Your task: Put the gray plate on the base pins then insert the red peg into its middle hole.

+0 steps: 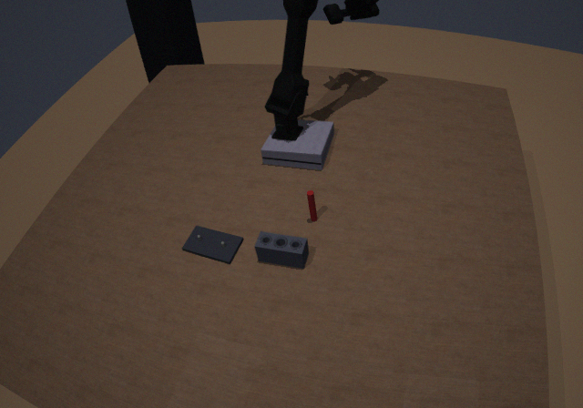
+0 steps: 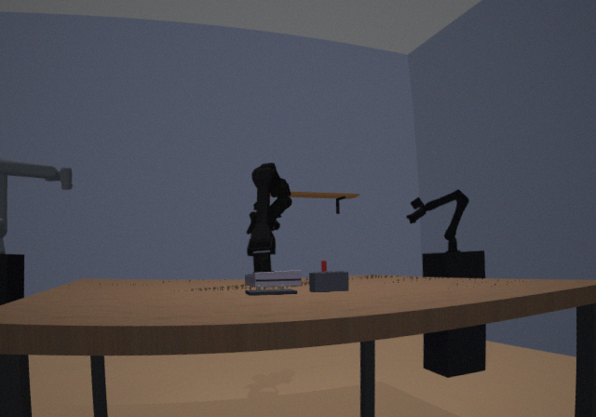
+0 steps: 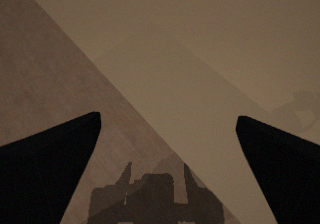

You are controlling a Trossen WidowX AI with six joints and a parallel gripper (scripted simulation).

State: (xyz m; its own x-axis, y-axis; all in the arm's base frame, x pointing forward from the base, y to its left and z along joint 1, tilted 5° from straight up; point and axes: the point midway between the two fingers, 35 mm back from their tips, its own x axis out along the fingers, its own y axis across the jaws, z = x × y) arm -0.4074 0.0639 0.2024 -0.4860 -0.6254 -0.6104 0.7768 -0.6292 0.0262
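The gray plate is 78 cm ahead of my gripper tip, 15 cm below it and 8 cm to the left of it. From my gripper tip the other things lie so: red peg 66 cm ahead, 15 cm below, 10 cm to the left; dark base 79 cm ahead, 18 cm below, 8 cm to the right.
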